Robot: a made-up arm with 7 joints.
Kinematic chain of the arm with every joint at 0, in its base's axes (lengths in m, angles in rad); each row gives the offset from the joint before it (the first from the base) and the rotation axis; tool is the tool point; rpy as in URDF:
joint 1: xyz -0.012 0.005 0.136 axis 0 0.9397 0.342
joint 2: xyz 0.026 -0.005 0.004 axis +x
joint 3: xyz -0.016 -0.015 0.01 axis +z
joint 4: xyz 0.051 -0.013 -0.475 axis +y
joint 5: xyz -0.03 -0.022 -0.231 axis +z
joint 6: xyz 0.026 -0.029 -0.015 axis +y
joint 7: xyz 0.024 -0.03 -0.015 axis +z
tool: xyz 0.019 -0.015 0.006 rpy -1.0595 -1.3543 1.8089
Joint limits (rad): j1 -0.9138..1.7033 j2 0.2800..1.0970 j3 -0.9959..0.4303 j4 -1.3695..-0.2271 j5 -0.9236..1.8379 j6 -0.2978..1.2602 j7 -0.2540..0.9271
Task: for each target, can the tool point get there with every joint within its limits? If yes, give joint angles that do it. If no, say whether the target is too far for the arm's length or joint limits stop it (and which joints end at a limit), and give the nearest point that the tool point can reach.
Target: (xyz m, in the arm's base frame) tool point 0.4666 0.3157 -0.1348
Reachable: yes | joints -0.3246 0.6758 0.1758 -1.1584 1.1243 0.7917 0.7265
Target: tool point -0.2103 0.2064 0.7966
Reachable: no: joint limits stop it (at a limit: joint 1, joint 2, joint 3, joint 4, joint 5, joint 6, joint 7) | nearest point -0.6058 0.3137 0.4114 | short by 0.562 m
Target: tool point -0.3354 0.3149 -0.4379
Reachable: yes | joints 0.5769 0.8103 -0.6423 -0.6024 -0.6141 0.1978 0.1351
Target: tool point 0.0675 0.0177 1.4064
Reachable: no: too far | nearest point 0.3838 0.3537 0.3662 | short by 1.138 m
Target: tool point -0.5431 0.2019 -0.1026
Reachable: yes | joints 1.3770 1.0087 -0.7664 -1.0807 0.4488 -0.0666 0.2634
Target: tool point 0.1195 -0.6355 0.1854
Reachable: no: joint limits stop it (at a limit: joint 1, joint 2, joint 4) | nearest point 0.4191 -0.2726 -0.1093 | short by 0.555 m
